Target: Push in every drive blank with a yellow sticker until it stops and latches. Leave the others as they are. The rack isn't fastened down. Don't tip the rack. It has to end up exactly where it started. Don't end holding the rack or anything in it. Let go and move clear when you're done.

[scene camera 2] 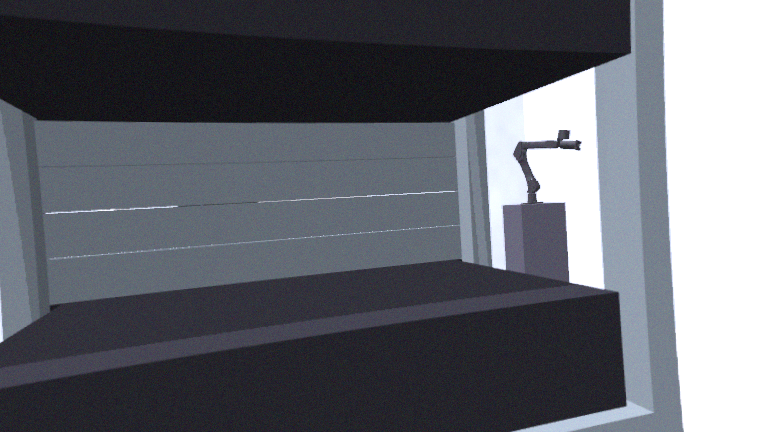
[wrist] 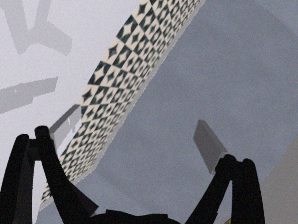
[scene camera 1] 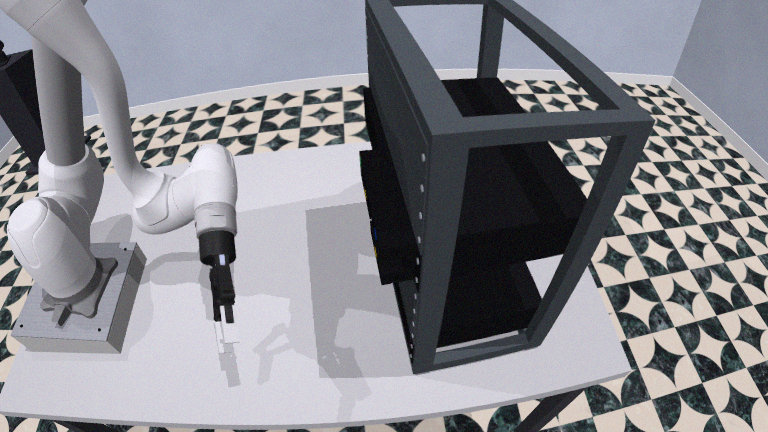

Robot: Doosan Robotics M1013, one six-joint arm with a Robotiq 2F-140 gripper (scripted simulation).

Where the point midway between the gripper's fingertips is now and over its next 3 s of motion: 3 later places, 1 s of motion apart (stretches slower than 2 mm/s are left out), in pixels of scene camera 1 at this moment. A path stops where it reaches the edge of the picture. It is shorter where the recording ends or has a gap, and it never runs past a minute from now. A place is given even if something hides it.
The gripper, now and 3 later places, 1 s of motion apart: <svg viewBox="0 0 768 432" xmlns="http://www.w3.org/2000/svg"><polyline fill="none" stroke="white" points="228,348 233,351 254,356 273,321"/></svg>
